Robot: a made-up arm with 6 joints. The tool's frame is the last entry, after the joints. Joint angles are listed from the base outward.
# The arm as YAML. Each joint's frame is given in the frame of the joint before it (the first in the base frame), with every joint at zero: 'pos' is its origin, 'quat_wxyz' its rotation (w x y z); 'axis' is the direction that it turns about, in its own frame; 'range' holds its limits. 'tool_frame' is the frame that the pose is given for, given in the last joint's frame.
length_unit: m
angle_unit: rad
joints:
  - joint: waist
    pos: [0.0, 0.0, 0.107]
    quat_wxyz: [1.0, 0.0, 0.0, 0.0]
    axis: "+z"
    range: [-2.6, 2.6]
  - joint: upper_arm
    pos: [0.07, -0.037, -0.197]
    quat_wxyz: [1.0, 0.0, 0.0, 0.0]
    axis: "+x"
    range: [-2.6, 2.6]
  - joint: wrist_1
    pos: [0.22, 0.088, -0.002]
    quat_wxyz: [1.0, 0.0, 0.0, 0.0]
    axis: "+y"
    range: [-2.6, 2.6]
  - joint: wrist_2
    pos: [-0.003, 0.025, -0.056]
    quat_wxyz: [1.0, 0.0, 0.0, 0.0]
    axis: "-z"
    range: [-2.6, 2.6]
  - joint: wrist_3
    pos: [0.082, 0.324, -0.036]
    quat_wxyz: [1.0, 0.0, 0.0, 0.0]
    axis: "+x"
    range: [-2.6, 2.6]
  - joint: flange
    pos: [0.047, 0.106, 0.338]
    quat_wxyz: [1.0, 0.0, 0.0, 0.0]
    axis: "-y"
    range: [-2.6, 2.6]
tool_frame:
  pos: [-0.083, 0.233, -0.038]
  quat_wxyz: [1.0, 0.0, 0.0, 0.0]
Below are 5 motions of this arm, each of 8 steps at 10 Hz.
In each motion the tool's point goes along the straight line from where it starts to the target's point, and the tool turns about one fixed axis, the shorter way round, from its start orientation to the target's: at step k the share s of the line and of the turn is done. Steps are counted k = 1, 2, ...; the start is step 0. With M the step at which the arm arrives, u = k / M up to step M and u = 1 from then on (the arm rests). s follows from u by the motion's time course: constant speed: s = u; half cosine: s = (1 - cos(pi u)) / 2; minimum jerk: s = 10 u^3 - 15 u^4 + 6 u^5.
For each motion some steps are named. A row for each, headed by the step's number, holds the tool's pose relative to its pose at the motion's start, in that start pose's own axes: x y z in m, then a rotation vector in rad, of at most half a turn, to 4 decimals.
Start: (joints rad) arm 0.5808 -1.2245 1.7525 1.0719 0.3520 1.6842
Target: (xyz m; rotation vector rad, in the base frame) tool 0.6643 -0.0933 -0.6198 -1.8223 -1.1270 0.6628
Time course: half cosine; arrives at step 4
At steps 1, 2, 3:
1: 0.0074 0.0046 0.0209 0.0409 -0.0546 -0.0186
2: 0.0254 0.0156 0.0714 0.1398 -0.1864 -0.0634
3: 0.0433 0.0267 0.1219 0.2386 -0.3183 -0.1083

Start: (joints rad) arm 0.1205 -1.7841 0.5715 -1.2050 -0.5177 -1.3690
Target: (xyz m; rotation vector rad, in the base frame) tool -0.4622 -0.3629 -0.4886 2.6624 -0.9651 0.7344
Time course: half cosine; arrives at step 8
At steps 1, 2, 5, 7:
1: 0.0253 0.0070 -0.0039 -0.0019 0.0085 -0.0293
2: 0.0972 0.0270 -0.0150 -0.0072 0.0328 -0.1129
5: 0.4589 0.1273 -0.0709 -0.0339 0.1548 -0.5329
7: 0.6385 0.1771 -0.0986 -0.0472 0.2154 -0.7415

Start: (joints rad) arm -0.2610 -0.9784 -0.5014 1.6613 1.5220 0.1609
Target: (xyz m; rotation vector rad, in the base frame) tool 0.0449 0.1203 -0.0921 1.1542 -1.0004 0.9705
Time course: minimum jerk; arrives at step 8
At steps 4, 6, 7, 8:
4: 0.0090 -0.0088 0.1125 0.5714 0.5169 0.0093
6: 0.0162 -0.0157 0.2017 1.0245 0.9269 0.0167
7: 0.0178 -0.0172 0.2214 1.1244 1.0173 0.0183
8: 0.0180 -0.0175 0.2250 1.1427 1.0339 0.0186

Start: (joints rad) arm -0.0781 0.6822 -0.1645 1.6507 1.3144 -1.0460
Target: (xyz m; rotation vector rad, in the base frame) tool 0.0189 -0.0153 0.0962 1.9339 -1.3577 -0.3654
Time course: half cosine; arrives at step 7
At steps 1, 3, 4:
1: -0.0111 -0.0111 0.0031 0.0136 -0.0063 0.0427
3: -0.0869 -0.0875 0.0244 0.1066 -0.0498 0.3355
4: -0.1366 -0.1376 0.0384 0.1676 -0.0782 0.5276

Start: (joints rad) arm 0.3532 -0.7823 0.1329 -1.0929 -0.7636 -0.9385
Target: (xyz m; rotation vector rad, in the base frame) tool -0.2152 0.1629 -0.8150 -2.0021 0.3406 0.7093
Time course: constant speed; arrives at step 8
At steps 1, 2, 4, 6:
1: 0.0612 0.0086 0.0006 -0.0117 -0.0042 -0.0139
2: 0.1224 0.0171 0.0012 -0.0234 -0.0085 -0.0277
4: 0.2449 0.0342 0.0024 -0.0468 -0.0169 -0.0555
6: 0.3673 0.0514 0.0036 -0.0702 -0.0254 -0.0832

